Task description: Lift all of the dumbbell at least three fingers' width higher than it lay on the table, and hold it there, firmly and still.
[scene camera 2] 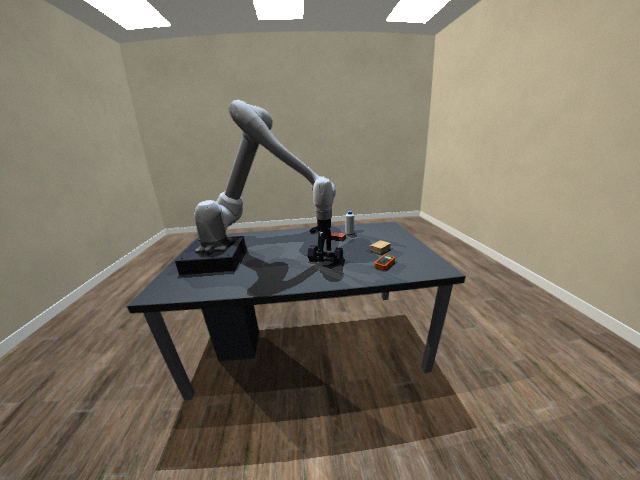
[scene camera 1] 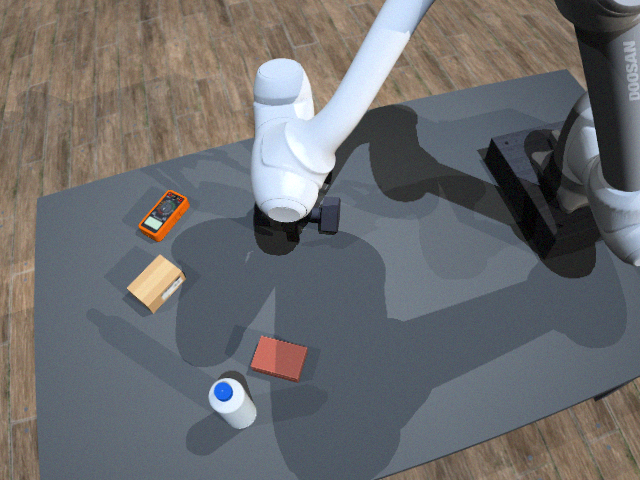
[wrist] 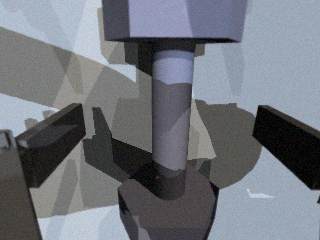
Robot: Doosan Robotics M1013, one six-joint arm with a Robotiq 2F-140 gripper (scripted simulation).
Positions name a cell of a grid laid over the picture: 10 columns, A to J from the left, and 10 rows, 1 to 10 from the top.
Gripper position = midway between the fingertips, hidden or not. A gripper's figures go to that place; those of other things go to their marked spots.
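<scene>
A dark grey dumbbell (wrist: F8) is 16 cm from the lens, and my gripper (wrist: F6) is 15 cm from the lens.
</scene>
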